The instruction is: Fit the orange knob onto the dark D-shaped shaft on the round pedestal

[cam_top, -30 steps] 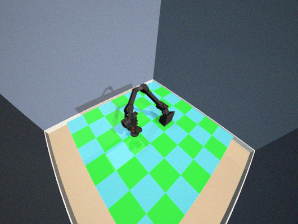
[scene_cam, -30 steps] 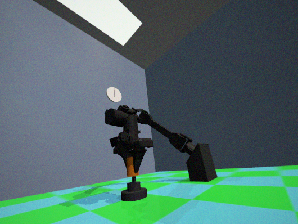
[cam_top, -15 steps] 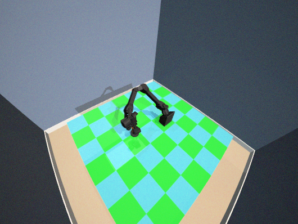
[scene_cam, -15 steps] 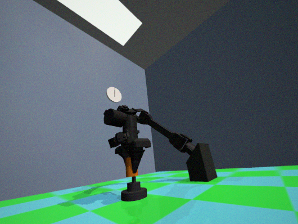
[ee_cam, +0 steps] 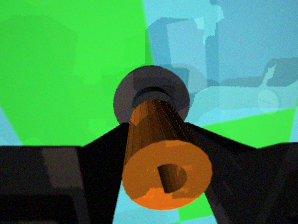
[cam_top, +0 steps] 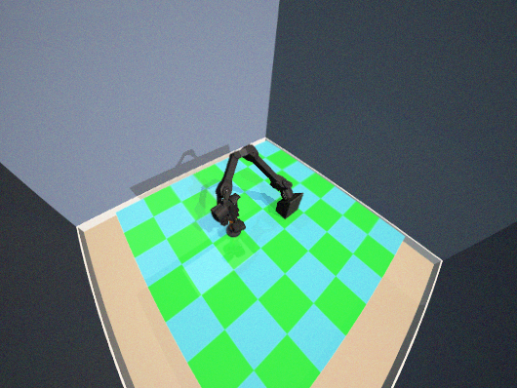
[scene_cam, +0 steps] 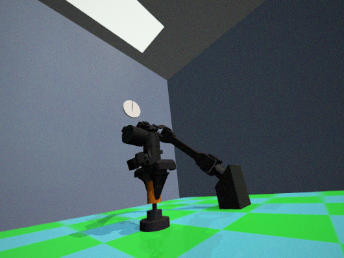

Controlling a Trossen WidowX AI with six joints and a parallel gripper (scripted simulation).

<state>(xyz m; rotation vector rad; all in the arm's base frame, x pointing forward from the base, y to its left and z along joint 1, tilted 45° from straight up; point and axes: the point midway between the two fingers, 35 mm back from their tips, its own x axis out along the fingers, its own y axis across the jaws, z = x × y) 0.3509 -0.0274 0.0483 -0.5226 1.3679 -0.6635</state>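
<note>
Right now my gripper tip is 2 cm below the orange knob. Also, from my gripper tip: pedestal (4 cm below).
</note>
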